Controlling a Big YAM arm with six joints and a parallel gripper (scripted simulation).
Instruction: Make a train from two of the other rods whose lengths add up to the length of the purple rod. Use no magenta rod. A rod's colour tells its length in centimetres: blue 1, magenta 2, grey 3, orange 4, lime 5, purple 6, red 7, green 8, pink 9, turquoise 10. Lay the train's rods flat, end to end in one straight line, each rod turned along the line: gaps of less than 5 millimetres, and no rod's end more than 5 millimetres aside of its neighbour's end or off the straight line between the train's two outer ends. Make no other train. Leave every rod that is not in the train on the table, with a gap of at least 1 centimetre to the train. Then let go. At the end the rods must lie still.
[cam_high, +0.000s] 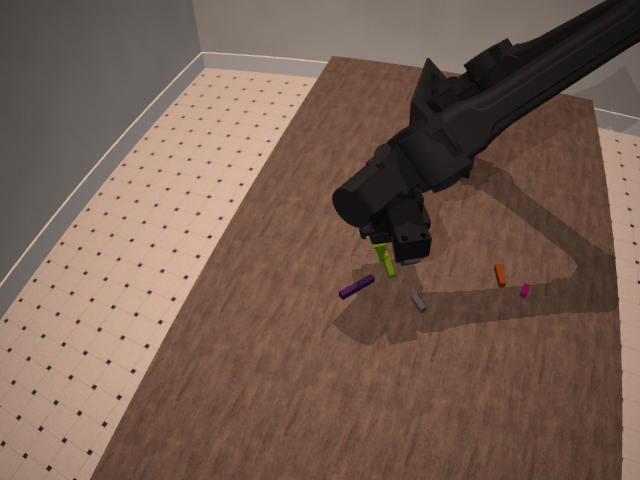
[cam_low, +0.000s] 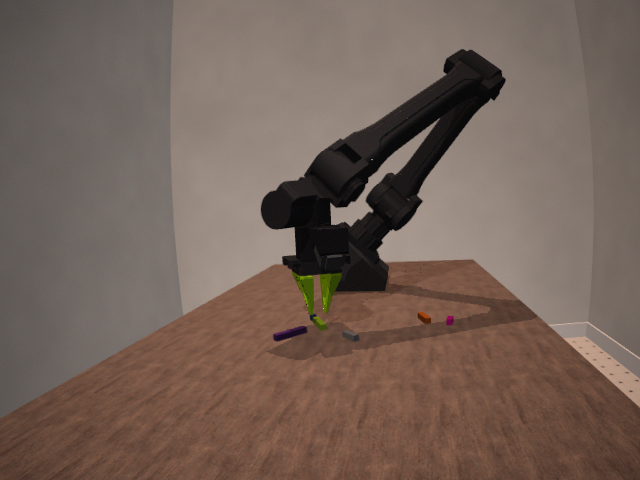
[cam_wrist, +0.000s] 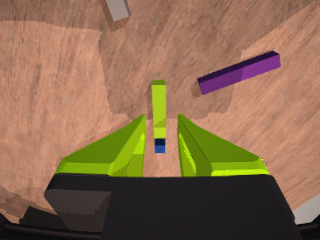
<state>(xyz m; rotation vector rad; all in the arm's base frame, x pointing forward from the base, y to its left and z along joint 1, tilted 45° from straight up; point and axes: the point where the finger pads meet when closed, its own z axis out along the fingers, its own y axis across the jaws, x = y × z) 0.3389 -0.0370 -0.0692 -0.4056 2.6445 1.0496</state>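
My gripper is now 30 mm above the lime rod. Also, from my hand: grey rod 70 mm ahead, 50 mm to the left, 30 mm below; then blue rod 40 mm behind, 30 mm below, 10 mm to the right; then purple rod 50 mm ahead, 40 mm to the right, 30 mm below.
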